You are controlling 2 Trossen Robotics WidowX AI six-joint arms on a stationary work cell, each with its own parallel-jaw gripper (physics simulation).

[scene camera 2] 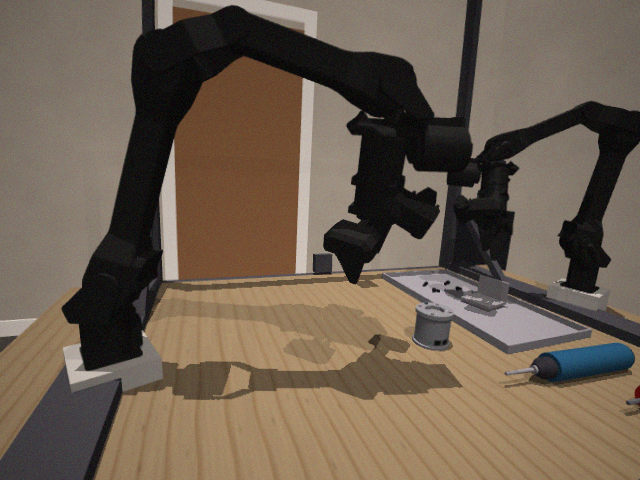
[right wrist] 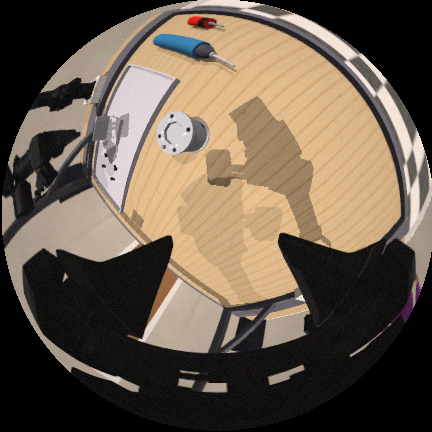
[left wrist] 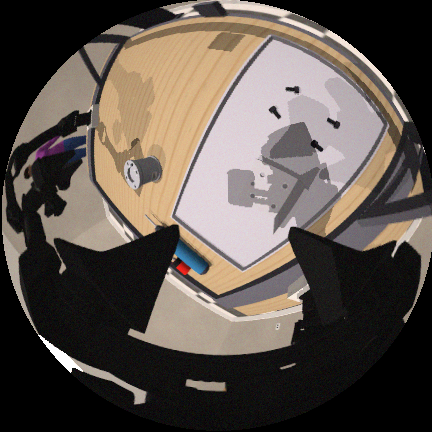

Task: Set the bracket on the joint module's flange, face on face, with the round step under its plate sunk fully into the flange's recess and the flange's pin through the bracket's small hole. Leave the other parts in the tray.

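Places are measured from the left arm's base along level axes (x right, y ahead, z up), in metres.
Pixels of known places: left gripper, fingertip midpoint: (scene camera 2: pixel 489 255) (right wrist: pixel 78 132) (left wrist: pixel 235 231); right gripper, fingertip midpoint: (scene camera 2: pixel 364 266) (right wrist: pixel 226 239) (left wrist: pixel 78 156); left arm's base, link origin: (scene camera 2: pixel 579 287) (right wrist: pixel 89 90); right arm's base, link origin: (scene camera 2: pixel 111 352) (left wrist: pixel 88 117).
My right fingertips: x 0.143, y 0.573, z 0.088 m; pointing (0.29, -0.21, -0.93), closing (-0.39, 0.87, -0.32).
For each thing: its top centre in the pictures, then the offset to it from my right fingertips. "spot": a spot on its surface instead.
- pale tray, top centre: (left wrist: pixel 267 167) (scene camera 2: pixel 468 296) (right wrist: pixel 111 140) dy -0.368, dx +0.019, dz -0.124 m
- grey cylindrical joint module, top centre: (right wrist: pixel 170 132) (scene camera 2: pixel 435 307) (left wrist: pixel 129 175) dy -0.128, dx -0.048, dz -0.076 m
- blue-handled screwdriver, surface spot: (scene camera 2: pixel 589 361) spot: dy -0.219, dx -0.253, dz -0.107 m
- red-handled tool, top centre: (left wrist: pixel 173 264) dy -0.218, dx -0.327, dz -0.105 m
The grey bracket (scene camera 2: pixel 493 290) (left wrist: pixel 296 200) (right wrist: pixel 106 128) lies in the pale tray (scene camera 2: pixel 547 336) (left wrist: pixel 215 175) (right wrist: pixel 145 90), its holed plate low and its other plate standing up. The grey cylindrical joint module (scene camera 2: pixel 433 328) (left wrist: pixel 146 171) (right wrist: pixel 176 133) stands on the table beside the tray, flange up, with a recess and small holes in its face. The flange's pin is too small to make out. My left gripper (left wrist: pixel 235 231) is open and empty, above the tray near the bracket. My right gripper (scene camera 2: pixel 354 276) (right wrist: pixel 226 239) is open and empty, high over the table, left of the module in the scene view.
Several black screws (scene camera 2: pixel 446 282) (left wrist: pixel 275 112) (right wrist: pixel 112 178) lie in the tray beyond the bracket. A blue-handled screwdriver (scene camera 2: pixel 589 361) (left wrist: pixel 192 257) (right wrist: pixel 177 45) and a red-handled tool (scene camera 2: pixel 637 395) (left wrist: pixel 183 267) (right wrist: pixel 195 21) lie near the tray's near end.
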